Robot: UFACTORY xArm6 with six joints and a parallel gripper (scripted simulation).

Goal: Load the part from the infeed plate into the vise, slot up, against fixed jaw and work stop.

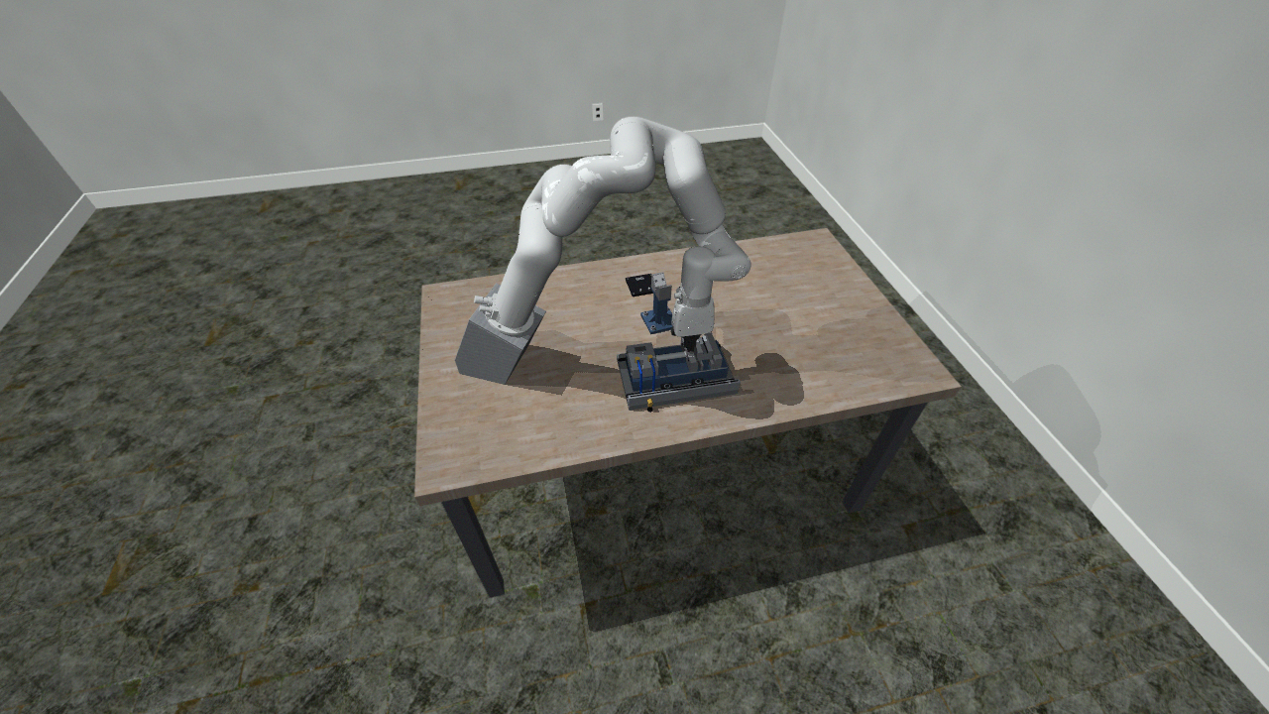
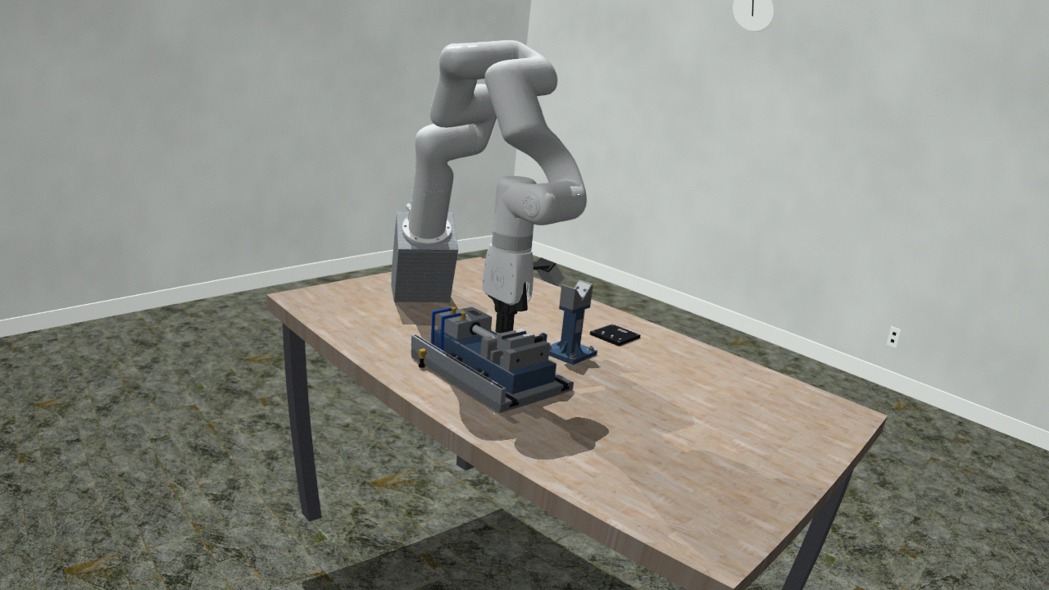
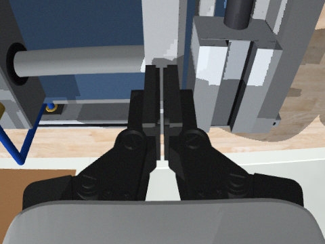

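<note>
Right now my hand is 4 cm short of the grey block and 2 cm above it. Also, from my hand: cylinder rod 5 cm behind, 4 cm below; dark work stop rod 4 cm ahead, 5 cm to the left, 3 cm below; moving jaw 4 cm below.
</note>
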